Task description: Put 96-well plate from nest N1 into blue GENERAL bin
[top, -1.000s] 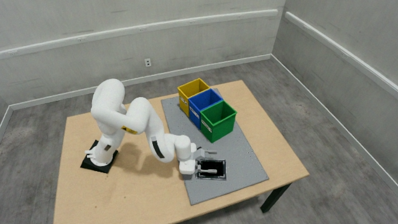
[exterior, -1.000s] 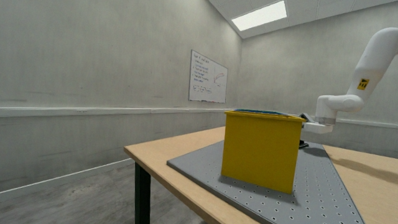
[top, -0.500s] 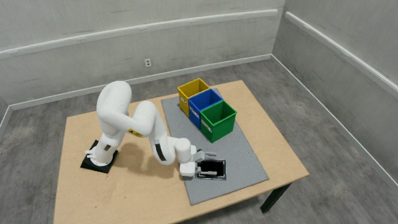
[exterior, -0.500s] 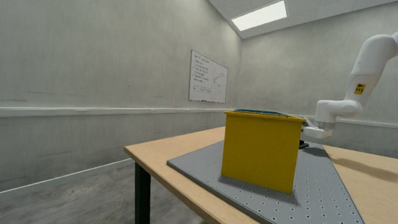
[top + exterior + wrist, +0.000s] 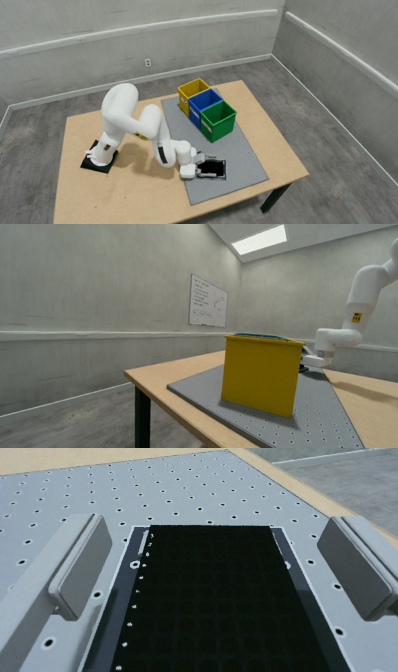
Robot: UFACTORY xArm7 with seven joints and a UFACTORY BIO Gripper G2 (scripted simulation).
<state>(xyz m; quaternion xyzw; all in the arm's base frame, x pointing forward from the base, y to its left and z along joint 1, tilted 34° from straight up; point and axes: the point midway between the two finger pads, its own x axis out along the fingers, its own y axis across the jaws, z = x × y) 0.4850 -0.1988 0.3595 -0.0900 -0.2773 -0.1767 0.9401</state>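
The black 96-well plate lies 3 cm below my hand. The rest, counted from my hand: blue bin: 36 cm to the left, 12 cm ahead, 4 cm above; then green bin: 24 cm to the left, 15 cm ahead, 4 cm above; then plate nest N1: 5 cm below.
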